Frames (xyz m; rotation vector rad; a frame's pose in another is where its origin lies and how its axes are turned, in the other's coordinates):
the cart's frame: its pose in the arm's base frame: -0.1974 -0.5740 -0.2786 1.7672 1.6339 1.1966
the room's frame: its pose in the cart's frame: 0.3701 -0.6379 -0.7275 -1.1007 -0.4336 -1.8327
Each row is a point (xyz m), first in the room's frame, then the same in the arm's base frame.
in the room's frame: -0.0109 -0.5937 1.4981
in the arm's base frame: 0.2694 -0.0772 0.3687
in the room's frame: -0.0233 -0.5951 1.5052
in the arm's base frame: 0.2707 -0.0766 0.3829
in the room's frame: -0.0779 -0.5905 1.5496
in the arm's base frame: 0.2816 -0.0587 0.4503
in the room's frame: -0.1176 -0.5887 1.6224
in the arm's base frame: 0.3221 -0.0281 0.5159
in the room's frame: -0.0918 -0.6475 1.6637
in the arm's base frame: 0.3928 -0.0568 0.5143
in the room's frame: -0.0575 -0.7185 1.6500
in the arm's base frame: 0.4296 -0.1210 0.4837
